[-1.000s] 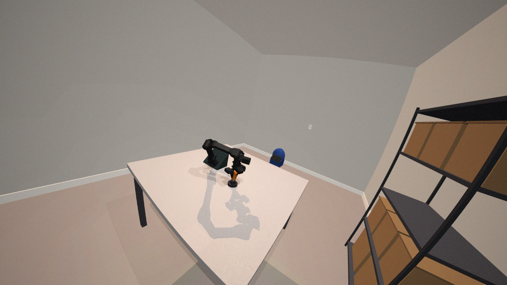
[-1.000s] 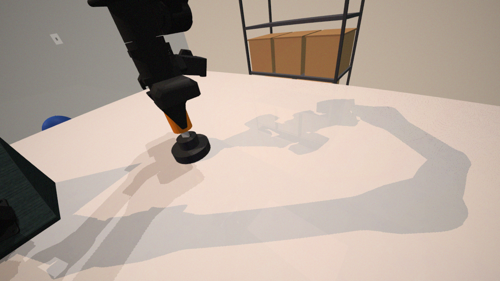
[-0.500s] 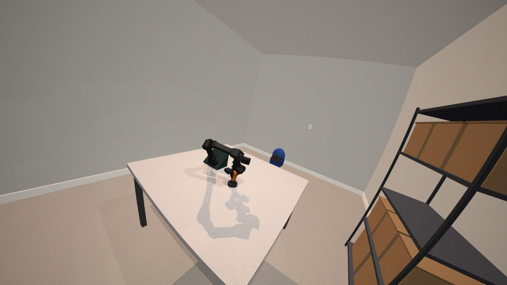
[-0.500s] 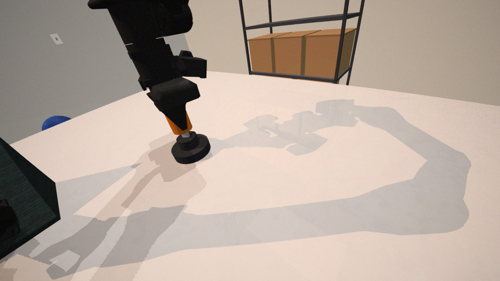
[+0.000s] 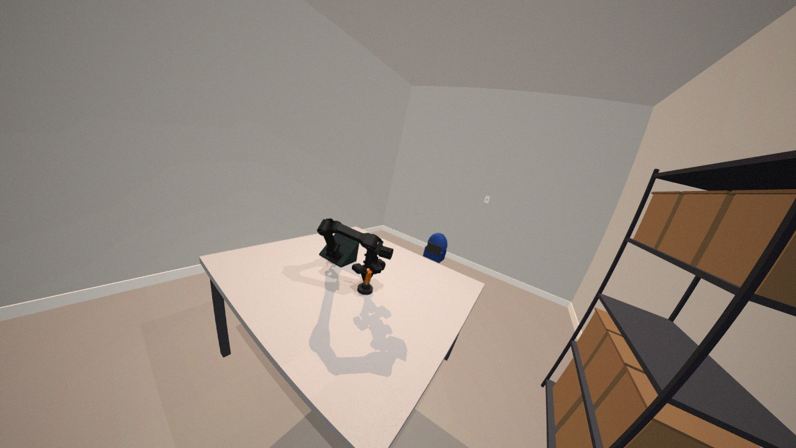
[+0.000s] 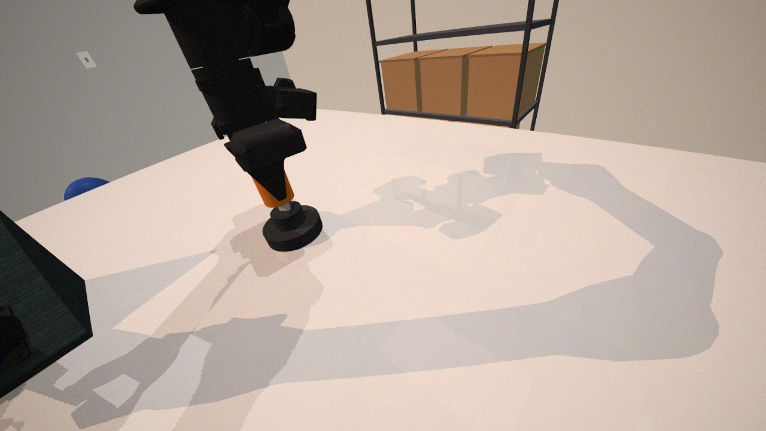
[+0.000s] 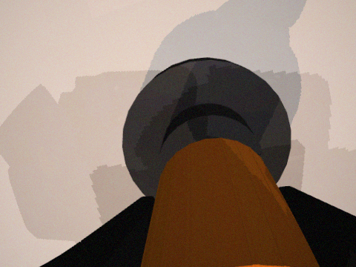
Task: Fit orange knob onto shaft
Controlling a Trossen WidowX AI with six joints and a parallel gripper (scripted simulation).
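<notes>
The orange knob is 30 mm above my gripper tip. From my gripper tip the other things lie so: round black pedestal (40 mm below).
</notes>
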